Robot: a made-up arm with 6 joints.
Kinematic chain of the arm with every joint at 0, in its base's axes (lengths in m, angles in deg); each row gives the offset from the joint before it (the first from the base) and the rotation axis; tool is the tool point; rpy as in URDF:
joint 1: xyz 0 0 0.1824 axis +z
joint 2: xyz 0 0 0 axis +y
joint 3: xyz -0.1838 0 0.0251 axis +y
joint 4: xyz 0.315 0 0.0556 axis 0.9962 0 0.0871
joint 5: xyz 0 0 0 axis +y
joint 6: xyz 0.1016 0 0.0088 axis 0.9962 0 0.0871
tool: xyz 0 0 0 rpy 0 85 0
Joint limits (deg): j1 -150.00..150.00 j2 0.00..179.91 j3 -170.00..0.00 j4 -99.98..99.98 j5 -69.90..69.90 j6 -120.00..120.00
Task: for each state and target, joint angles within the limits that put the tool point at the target. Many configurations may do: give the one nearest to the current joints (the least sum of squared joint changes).
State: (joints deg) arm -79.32 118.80 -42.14 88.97 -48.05 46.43
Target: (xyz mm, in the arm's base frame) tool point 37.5 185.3 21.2
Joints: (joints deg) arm -113.70 164.19 -2.43 92.00 -23.25 46.43
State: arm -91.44 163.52 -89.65 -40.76 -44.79 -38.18
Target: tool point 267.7 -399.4 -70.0
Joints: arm -61.56 165.54 -106.24 -41.38 -42.15 -38.18
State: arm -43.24 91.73 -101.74 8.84 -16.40 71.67
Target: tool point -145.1 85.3 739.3
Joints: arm -33.65 43.42 -125.24 11.35 -27.91 71.67
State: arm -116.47 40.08 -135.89 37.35 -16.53 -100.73
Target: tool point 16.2 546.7 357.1
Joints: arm -97.34 15.40 -161.31 39.66 -55.79 -100.73
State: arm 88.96 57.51 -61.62 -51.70 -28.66 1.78
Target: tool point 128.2 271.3 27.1
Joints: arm 60.85 96.75 -32.78 -51.32 -14.72 1.78
